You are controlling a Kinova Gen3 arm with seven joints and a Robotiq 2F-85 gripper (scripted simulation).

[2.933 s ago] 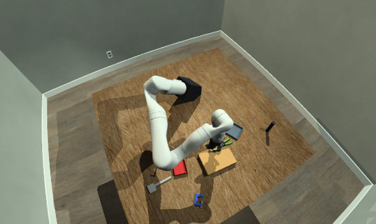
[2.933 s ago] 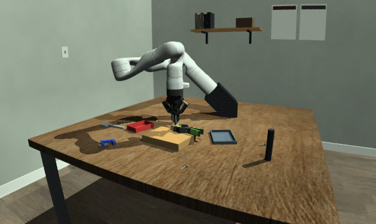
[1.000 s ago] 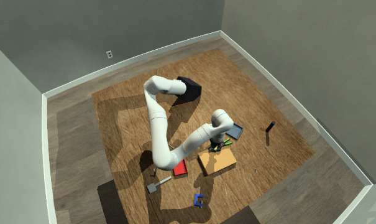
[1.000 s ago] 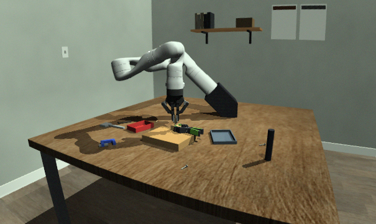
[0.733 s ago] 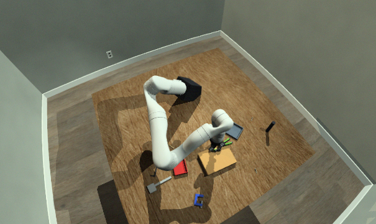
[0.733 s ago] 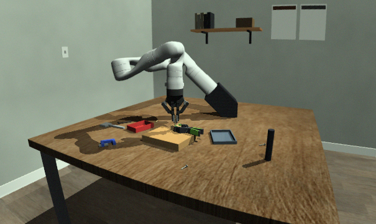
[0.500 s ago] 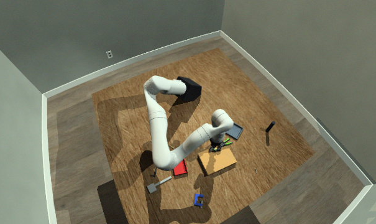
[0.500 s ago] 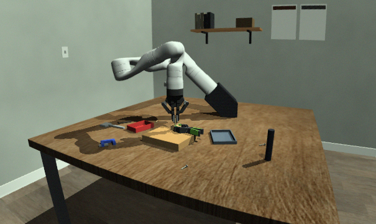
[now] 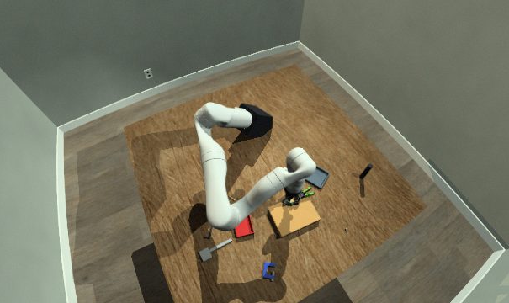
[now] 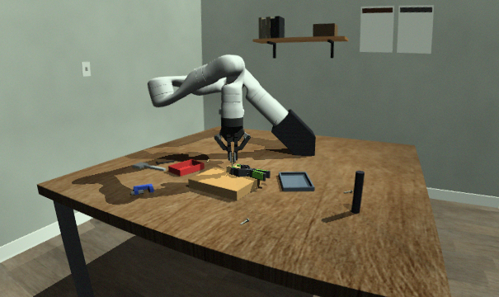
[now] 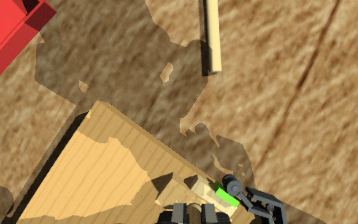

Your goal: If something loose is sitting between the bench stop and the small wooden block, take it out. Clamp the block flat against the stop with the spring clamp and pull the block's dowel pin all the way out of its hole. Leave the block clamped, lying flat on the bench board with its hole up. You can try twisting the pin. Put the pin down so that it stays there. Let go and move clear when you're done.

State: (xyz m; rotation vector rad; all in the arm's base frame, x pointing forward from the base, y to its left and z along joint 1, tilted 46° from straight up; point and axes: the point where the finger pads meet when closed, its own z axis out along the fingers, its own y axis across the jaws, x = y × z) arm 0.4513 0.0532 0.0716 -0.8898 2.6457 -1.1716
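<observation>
Now: hand 20 mm above the dowel pin. Also, from my hand: thin pale stick (120 mm behind, 50 mm to the right, 90 mm below); then small wooden block (50 mm below); then tan bench board (60 mm ahead, 70 mm below).
</observation>
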